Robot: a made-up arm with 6 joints. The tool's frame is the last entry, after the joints. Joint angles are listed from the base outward. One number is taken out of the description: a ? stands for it. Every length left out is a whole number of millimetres.
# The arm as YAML. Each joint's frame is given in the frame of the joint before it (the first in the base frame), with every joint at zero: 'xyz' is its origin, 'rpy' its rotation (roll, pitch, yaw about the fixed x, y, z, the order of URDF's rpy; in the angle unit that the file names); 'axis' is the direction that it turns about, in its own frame. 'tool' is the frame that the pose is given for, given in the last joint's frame.
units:
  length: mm
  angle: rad
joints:
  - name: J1
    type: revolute
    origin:
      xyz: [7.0, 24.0, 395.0]
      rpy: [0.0, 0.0, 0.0]
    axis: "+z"
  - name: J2
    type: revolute
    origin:
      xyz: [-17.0, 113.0, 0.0]
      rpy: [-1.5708, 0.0, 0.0]
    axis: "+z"
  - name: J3
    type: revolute
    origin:
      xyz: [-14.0, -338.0, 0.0]
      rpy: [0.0, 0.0, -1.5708]
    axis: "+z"
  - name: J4
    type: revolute
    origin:
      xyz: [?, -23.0, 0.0]
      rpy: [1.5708, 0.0, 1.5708]
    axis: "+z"
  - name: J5
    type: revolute
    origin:
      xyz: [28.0, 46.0, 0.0]
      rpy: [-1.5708, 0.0, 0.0]
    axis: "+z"
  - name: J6
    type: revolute
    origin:
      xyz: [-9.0, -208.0, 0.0]
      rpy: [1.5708, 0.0, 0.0]
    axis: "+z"
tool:
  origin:
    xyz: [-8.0, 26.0, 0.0]
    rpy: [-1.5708, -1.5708, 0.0]
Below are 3 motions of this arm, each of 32 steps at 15 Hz.
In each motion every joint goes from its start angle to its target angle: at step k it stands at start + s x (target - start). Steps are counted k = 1, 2, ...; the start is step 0. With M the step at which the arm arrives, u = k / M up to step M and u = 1 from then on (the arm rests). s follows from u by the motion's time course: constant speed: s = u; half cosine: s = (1 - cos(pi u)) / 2; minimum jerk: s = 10 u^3 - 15 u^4 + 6 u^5.
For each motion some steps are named. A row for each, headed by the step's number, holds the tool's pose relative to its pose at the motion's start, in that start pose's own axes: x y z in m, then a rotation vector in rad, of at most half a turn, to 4 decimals.
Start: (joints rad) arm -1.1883 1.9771 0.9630 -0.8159 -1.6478 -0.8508
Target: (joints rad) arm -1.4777 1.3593 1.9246 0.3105 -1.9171 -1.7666
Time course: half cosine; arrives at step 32
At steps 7, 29, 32:
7: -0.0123 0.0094 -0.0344 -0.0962 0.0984 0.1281
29: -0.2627 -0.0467 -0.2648 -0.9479 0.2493 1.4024
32: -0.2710 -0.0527 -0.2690 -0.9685 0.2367 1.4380

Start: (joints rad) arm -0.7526 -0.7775 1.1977 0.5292 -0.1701 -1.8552
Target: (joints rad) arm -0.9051 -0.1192 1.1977 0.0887 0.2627 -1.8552
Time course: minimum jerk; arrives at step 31
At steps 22, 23, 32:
22: -0.1346 0.2704 0.6903 -0.4706 -0.9051 0.0288
23: -0.1512 0.2868 0.7156 -0.4884 -0.9478 0.0313
32: -0.2042 0.3359 0.7853 -0.5388 -1.0734 0.0391

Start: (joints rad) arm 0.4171 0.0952 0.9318 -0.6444 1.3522 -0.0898
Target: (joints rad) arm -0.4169 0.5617 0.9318 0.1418 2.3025 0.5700
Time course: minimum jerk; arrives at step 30
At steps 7, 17, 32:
7: 0.0669 0.0281 -0.0068 0.0905 -0.0358 0.1496
17: 0.3772 0.2717 -0.0984 0.6924 -0.1933 1.0807
32: 0.4859 0.4715 -0.2018 1.0678 -0.3207 1.7203

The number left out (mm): 821.0
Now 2 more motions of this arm.
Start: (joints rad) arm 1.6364 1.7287 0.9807 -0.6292 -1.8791 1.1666
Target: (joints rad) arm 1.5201 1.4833 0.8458 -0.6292 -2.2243 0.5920
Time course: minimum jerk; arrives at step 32
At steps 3, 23, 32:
3: 0.0017 -0.0020 -0.0001 -0.0061 -0.0040 -0.0019
23: 0.1711 -0.2414 0.0285 -0.7356 -0.4466 -0.3012
32: 0.1931 -0.2804 0.0389 -0.8508 -0.5125 -0.3639

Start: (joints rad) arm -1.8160 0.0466 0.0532 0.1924 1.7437 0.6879
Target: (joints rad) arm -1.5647 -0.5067 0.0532 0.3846 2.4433 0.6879
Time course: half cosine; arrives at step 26
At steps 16, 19, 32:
16: -0.4385 0.2065 -0.0706 -0.1924 -0.1202 0.2332
19: -0.5292 0.2537 -0.1200 -0.2488 -0.1387 0.2748
32: -0.6212 0.3042 -0.1868 -0.3139 -0.1544 0.3139

